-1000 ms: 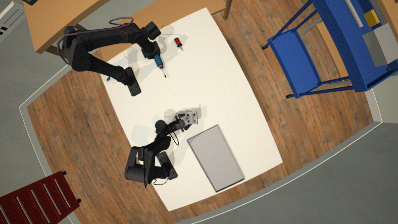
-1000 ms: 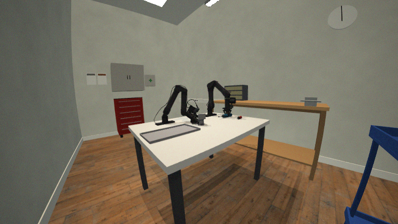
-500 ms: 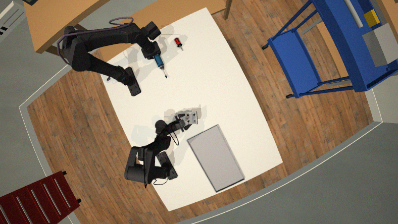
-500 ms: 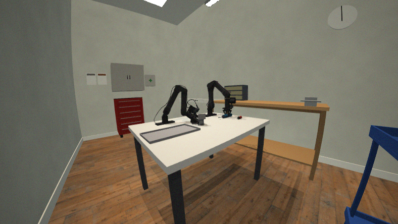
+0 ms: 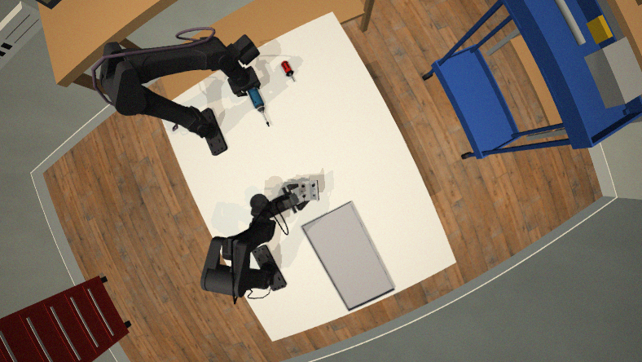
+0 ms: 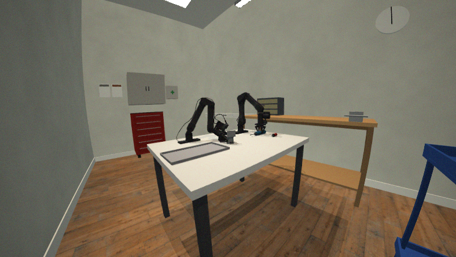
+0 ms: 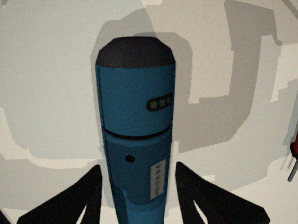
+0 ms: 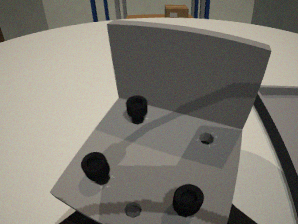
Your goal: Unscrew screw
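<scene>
My right gripper is now 5 cm below the grey bracket. From my right hand the other things lie so: flat grey tray: 4 cm ahead, 32 cm to the right, 2 cm below; then red-handled screwdriver: 11 cm ahead, 47 cm to the left, 1 cm below.
</scene>
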